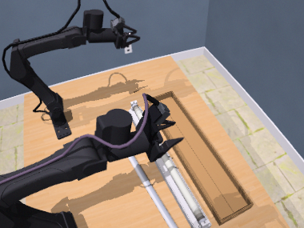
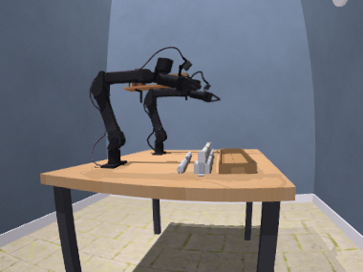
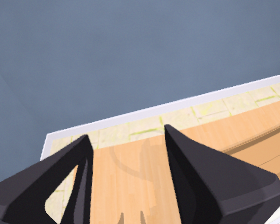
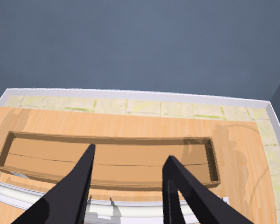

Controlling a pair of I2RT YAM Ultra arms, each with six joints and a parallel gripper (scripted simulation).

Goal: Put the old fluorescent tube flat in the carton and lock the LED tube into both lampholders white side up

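The lampholder is 4 cm ahead of my right hand, 19 cm to the right of it and 29 cm below it. Also, from my right hand: light fixture: 12 cm to the left, 30 cm below; then LED tube: 10 cm behind, 10 cm to the left, 35 cm below; then old fluorescent tube: 12 cm to the left, 29 cm below.
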